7 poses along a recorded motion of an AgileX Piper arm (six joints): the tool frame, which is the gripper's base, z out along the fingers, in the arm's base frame.
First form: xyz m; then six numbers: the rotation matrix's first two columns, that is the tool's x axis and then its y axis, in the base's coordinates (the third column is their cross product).
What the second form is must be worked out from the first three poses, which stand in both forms.
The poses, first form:
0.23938 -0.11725 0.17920 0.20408 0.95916 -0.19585 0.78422 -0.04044 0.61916
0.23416 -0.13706 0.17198 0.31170 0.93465 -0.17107 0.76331 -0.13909 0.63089
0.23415 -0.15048 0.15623 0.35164 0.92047 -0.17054 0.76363 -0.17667 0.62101
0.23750 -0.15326 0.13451 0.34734 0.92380 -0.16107 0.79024 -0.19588 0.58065
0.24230 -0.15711 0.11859 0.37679 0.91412 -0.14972 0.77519 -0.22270 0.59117
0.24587 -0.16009 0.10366 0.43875 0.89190 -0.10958 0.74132 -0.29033 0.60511
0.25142 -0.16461 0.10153 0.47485 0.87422 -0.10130 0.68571 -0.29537 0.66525
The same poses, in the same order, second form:
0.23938 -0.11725 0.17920; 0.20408 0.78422 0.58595; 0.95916 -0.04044 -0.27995; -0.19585 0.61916 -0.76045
0.23416 -0.13706 0.17198; 0.31170 0.76331 0.56587; 0.93465 -0.13909 -0.32723; -0.17107 0.63089 -0.75678
0.23415 -0.15048 0.15623; 0.35164 0.76363 0.54149; 0.92047 -0.17667 -0.34860; -0.17054 0.62101 -0.76502
0.23750 -0.15326 0.13451; 0.34734 0.79024 0.50485; 0.92380 -0.19588 -0.32897; -0.16107 0.58065 -0.79806
0.24230 -0.15711 0.11859; 0.37679 0.77519 0.50706; 0.91412 -0.22270 -0.33881; -0.14972 0.59117 -0.79253
0.24587 -0.16009 0.10366; 0.43875 0.74132 0.50788; 0.89190 -0.29033 -0.34673; -0.10958 0.60511 -0.78857
0.25142 -0.16461 0.10153; 0.47485 0.68571 0.55165; 0.87422 -0.29537 -0.38536; -0.10130 0.66525 -0.73972

